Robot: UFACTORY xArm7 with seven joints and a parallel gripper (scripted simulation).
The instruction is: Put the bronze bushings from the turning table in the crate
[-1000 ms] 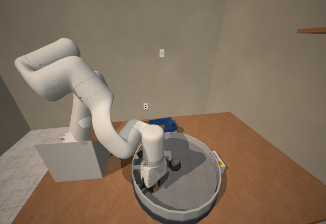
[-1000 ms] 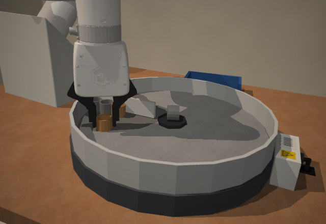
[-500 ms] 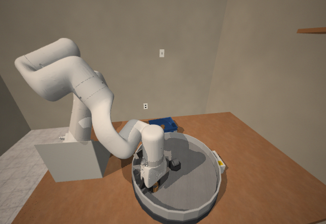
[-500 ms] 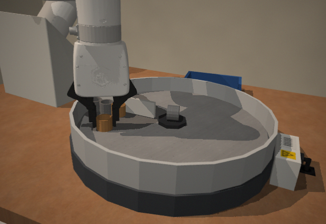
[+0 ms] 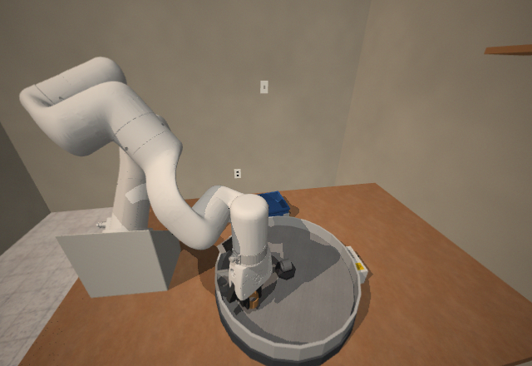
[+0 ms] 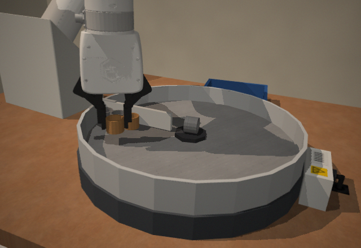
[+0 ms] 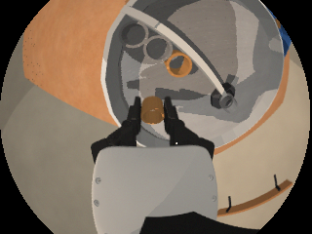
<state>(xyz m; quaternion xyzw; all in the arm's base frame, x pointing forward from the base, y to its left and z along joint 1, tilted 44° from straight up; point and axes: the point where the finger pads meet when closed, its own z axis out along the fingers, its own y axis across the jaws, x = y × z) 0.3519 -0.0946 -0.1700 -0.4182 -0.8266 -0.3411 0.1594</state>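
Now: the blue crate 45 cm to the left of my hand, 10 cm ahead of it and 8 cm below it. Round my hand: turning table: 11 cm ahead, 9 cm to the left, 5 cm below.
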